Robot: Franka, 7 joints.
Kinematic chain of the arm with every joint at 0, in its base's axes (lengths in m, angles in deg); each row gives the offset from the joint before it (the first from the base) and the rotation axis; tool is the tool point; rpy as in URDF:
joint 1: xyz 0 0 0.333 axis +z
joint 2: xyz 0 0 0 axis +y
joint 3: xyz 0 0 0.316 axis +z
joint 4: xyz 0.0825 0 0 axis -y
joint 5: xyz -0.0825 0 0.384 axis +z
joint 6: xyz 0 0 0 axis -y
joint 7: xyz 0.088 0 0 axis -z
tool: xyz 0 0 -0.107 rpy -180 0 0
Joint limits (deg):
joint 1: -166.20..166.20
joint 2: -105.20..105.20
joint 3: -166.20..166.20
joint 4: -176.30..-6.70
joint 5: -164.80..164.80
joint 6: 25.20..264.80
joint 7: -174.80..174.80
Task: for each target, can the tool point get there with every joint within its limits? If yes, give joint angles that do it. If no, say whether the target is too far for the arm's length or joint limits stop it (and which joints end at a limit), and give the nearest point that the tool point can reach.
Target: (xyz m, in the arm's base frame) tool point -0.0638 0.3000 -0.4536
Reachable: no: joint limits stop it (at a limit: joint 2) | nearest point -0.0631 0.2966 -0.3604 | short by 0.093 m
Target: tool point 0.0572 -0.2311 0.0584
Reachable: yes | joints 32.12 79.41 -49.34 -154.29 -132.11 167.83 -46.29
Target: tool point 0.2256 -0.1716 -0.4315
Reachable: no: joint limits stop it (at a limit: joint 2) | nearest point 0.2256 -0.1716 -0.3608 | short by 0.071 m
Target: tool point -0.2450 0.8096 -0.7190
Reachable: no: too far | nearest point -0.1643 0.5430 -0.2785 | short by 0.521 m
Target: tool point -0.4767 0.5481 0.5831
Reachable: yes | joints -37.98 -73.78 40.48 -31.47 -34.81 226.31 34.24
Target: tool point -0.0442 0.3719 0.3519
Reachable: yes | joints 27.38 13.29 92.13 -149.36 86.76 238.79 -41.80
